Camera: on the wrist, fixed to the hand. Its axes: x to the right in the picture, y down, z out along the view.
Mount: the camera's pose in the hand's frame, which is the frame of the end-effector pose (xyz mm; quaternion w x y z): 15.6 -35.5 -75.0 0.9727 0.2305 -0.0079 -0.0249
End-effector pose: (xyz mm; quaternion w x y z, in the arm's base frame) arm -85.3 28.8 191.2 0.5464 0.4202 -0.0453 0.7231
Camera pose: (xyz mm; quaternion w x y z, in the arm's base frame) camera -98.5 94.0 139.3 0.4523 0.5415 0.1288 0.6969
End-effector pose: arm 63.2 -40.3 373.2 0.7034 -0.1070 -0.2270 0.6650
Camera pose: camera 129.5 -16.9 326.5 0.7237 0.0690 -0.0757 0.6825
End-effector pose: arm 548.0 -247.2 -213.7 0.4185 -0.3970 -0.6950 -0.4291
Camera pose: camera 528.5 -325.1 -187.6 0.4824 -0.2758 -0.7882 -0.2645
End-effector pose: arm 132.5 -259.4 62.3 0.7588 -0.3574 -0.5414 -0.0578
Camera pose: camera 180.5 -326.3 80.9 0.8148 -0.1597 -0.5549 0.0525
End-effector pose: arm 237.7 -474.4 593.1 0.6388 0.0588 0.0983 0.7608
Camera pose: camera 252.9 -458.8 511.5 0.6275 0.2080 0.2674 0.7010
